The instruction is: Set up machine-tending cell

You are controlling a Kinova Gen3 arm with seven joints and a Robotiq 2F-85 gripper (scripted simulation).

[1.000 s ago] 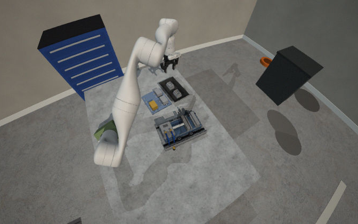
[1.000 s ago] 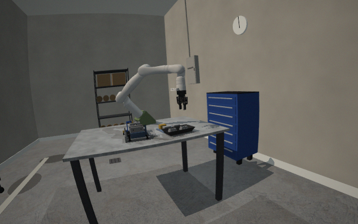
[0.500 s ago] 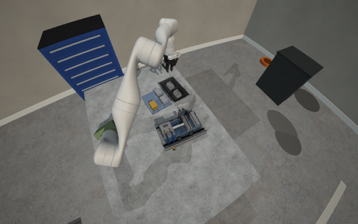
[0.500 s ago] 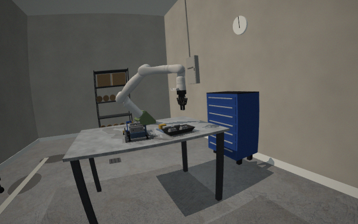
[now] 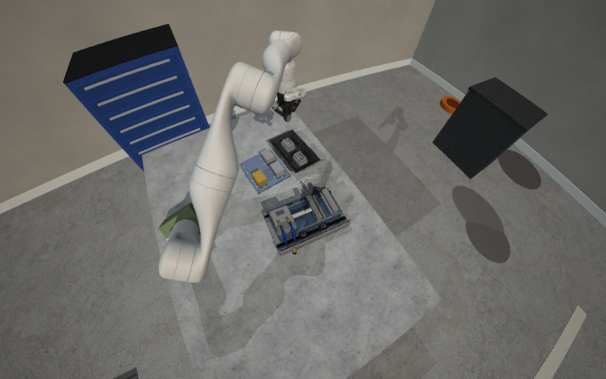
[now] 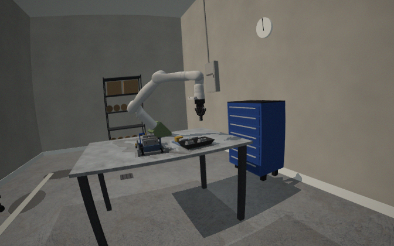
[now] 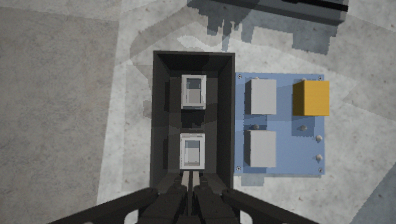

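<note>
Right now the brass blank is 22 cm behind my hand, 17 cm below it and 8 cm to the right of it. From my hand the other things lie so: white rod 34 cm to the right, 19 cm behind, 12 cm below; vise 35 cm to the right, 17 cm behind, 16 cm below.
</note>
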